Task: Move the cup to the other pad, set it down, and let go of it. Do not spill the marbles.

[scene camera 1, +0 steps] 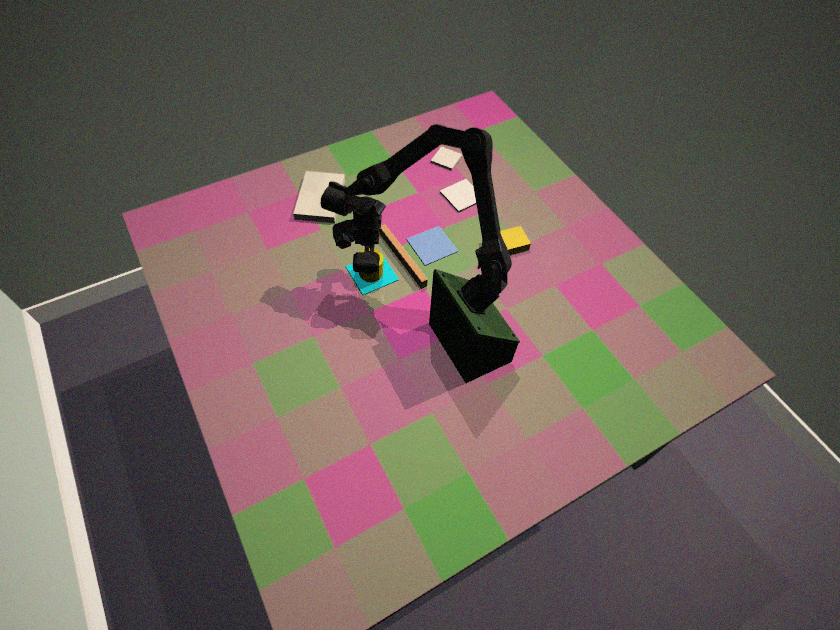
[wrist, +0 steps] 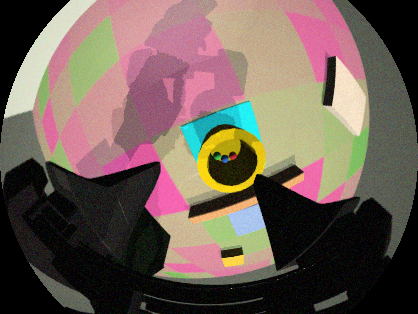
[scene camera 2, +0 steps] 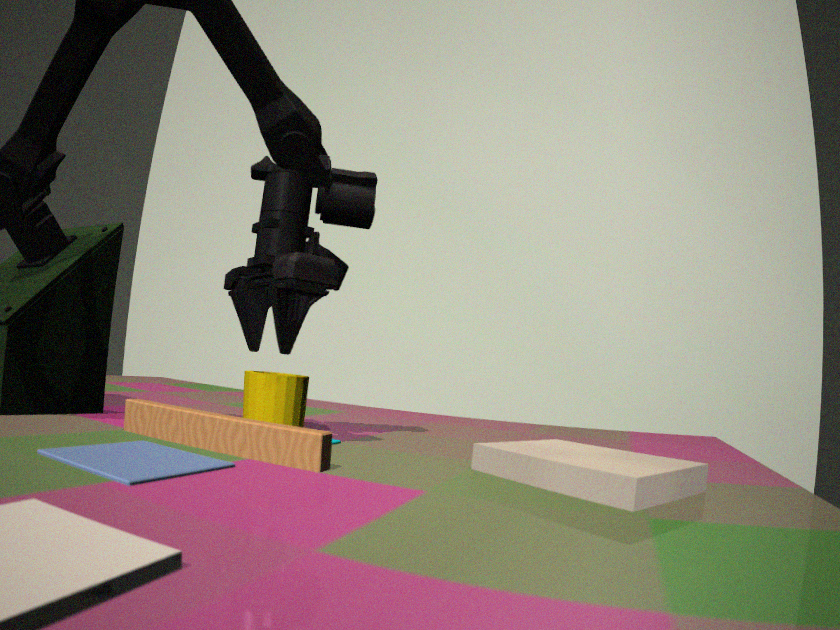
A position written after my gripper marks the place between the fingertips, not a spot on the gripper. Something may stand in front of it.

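Observation:
My gripper (scene camera 2: 268,352) (scene camera 1: 369,260) (wrist: 208,173): open, holding nothing. Blue pad (scene camera 1: 432,245) (wrist: 247,220), visible. Wooden bar (scene camera 2: 280,444) (scene camera 1: 386,234) (wrist: 207,210), visible too.

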